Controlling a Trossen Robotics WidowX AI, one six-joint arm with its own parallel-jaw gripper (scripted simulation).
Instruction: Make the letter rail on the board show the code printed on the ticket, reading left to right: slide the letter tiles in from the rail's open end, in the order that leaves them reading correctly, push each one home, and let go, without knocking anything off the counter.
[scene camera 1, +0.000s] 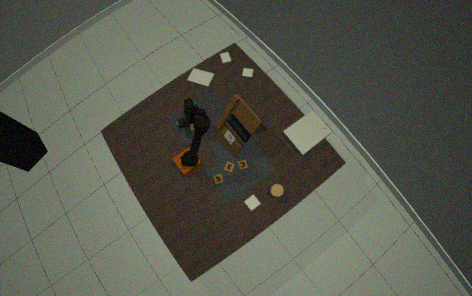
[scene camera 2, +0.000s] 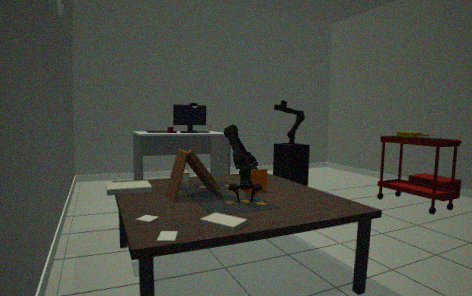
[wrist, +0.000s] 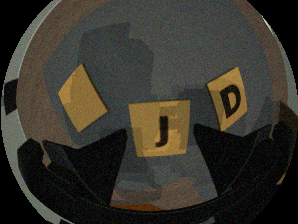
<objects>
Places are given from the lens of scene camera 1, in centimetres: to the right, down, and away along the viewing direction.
wooden a-frame board (scene camera 1: 238, 117): 2, -19, 166
</objects>
